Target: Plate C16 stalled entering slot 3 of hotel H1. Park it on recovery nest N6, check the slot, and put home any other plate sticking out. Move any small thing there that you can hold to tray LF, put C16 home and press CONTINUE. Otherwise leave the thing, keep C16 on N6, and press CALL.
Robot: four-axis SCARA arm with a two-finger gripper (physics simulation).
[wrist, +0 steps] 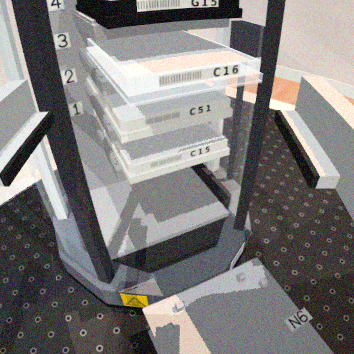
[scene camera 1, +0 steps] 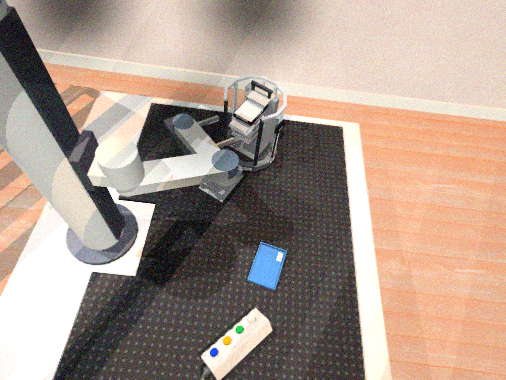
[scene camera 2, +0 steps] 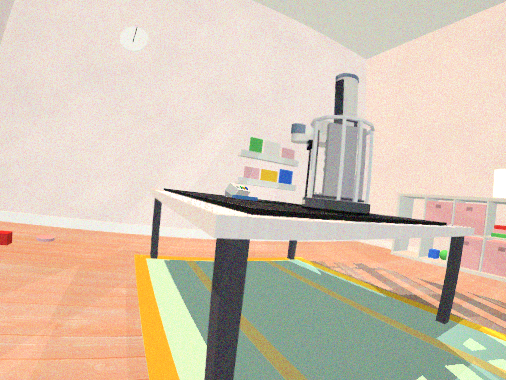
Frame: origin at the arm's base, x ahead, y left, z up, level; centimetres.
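Seen in the pictures: gripper, fingertip midpoint: (wrist: 161,94) (scene camera 1: 225,128); arm's base, link origin: (scene camera 1: 103,233).
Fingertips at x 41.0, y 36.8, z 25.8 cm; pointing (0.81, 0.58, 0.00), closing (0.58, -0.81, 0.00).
Note:
Pixels of each thing's top centre, then the offset from my fingertips to it. Level surfaces: height alone.
- Plate C16, top centre: (wrist: 158,43) (scene camera 1: 246,118) dx +7.4, dy +6.4, dz -0.1 cm
- hotel H1, top centre: (scene camera 2: 342,120) (scene camera 1: 256,92) dx +10.0, dy +10.7, dz +9.7 cm
- C15, top centre: (wrist: 151,117) (scene camera 1: 248,127) dx +8.6, dy +8.6, dz -7.2 cm
- Black plate G15, top centre: (scene camera 1: 251,108) dx +8.5, dy +8.6, dz +3.4 cm
- Nest N6, top centre: (scene camera 1: 221,172) dx -0.3, dy -8.2, dz -17.5 cm
- blue tray, top centre: (scene camera 1: 267,264) (scene camera 2: 244,195) dx +21.4, dy -43.1, dz -22.7 cm
- dark mat, surface height: dz -24.4 cm
- white button box, top centre: (scene camera 1: 238,340) (scene camera 2: 239,184) dx +13.1, dy -70.5, dz -16.1 cm
Plate C16 (wrist: 185,78), clear and white-edged, lies at slot 3 of hotel H1 (scene camera 2: 334,165) (wrist: 254,127) and juts out farther than plates C51 (wrist: 175,116) and C15 (wrist: 175,159) below it. Black plate G15 (scene camera 1: 251,110) (wrist: 172,16) is above it. Whether anything lies in slot 3 behind C16 is hidden. My gripper (scene camera 1: 226,129) (wrist: 161,94) is open and empty, its fingers wide apart on either side of the hotel's front, lower in the wrist view than C16. Nest N6 (scene camera 1: 220,189) (wrist: 250,312) stands bare in front of the hotel base.
A blue tray (scene camera 1: 266,267) (scene camera 2: 245,198) with an unreadable white label lies on the dark mat (scene camera 1: 315,235). Beyond it is a white button box (scene camera 1: 244,350) (scene camera 2: 235,191) with blue, orange, green and white buttons. The hotel's dark front posts and pale round guard rail (scene camera 1: 283,102) (scene camera 2: 372,165) surround the plates.

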